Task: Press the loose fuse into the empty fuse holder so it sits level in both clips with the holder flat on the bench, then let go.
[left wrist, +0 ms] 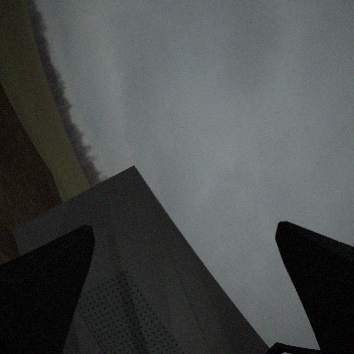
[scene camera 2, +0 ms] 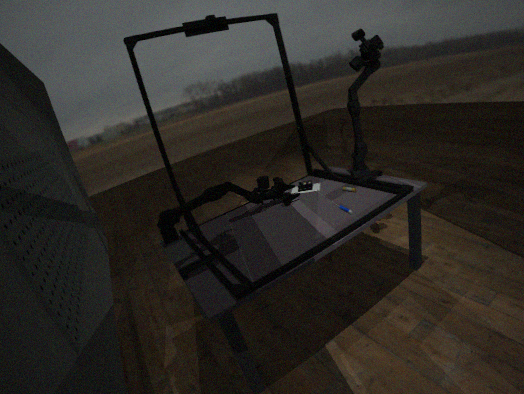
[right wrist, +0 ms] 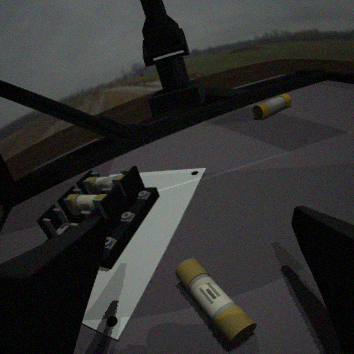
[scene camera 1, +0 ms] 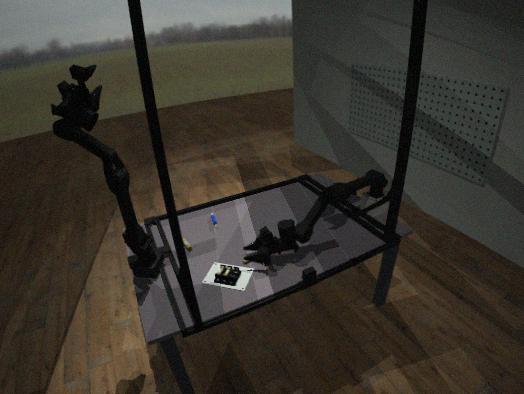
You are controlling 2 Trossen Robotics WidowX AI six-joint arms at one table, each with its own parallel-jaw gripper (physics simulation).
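Observation:
The black fuse holder sits on a white plate. Two of its bays hold yellow-capped fuses; the bay at the lower left in the right wrist view looks empty and is partly hidden by a finger. A loose fuse with yellow caps and a pale middle lies on the table beside the plate. My right gripper is open and low over the table, with the loose fuse lying ahead, apart from both fingers. My left gripper is open, raised high and far from the holder.
Another yellow-capped fuse lies farther off. A blue rod-like object with a thin tip lies near the table's far edge in scene camera 1. Dark frame posts stand at the table's sides.

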